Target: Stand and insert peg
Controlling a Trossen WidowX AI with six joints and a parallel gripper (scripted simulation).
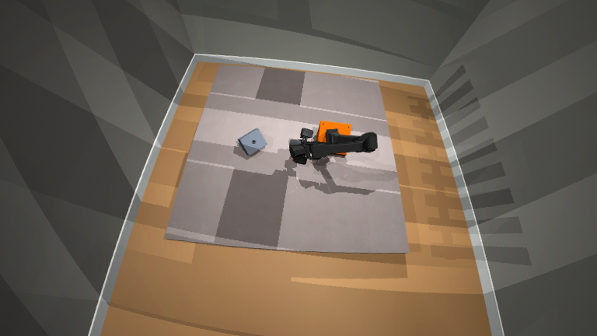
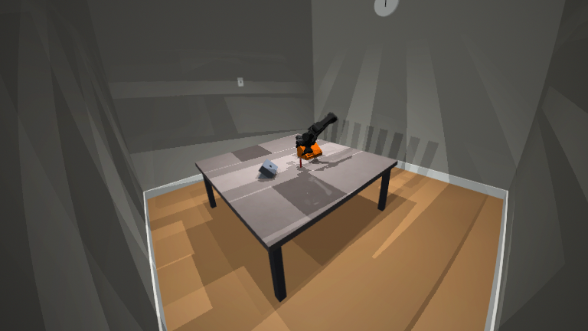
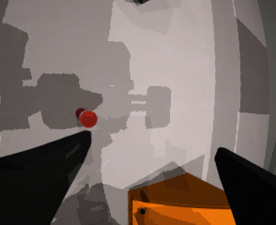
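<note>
Right now the red peg is 2 cm ahead of my gripper tip, 4 cm to the left of it and 6 cm below it. Round my gripper tip: sloped grey-blue panel: 27 cm ahead, 5 cm to the right, 7 cm below.
</note>
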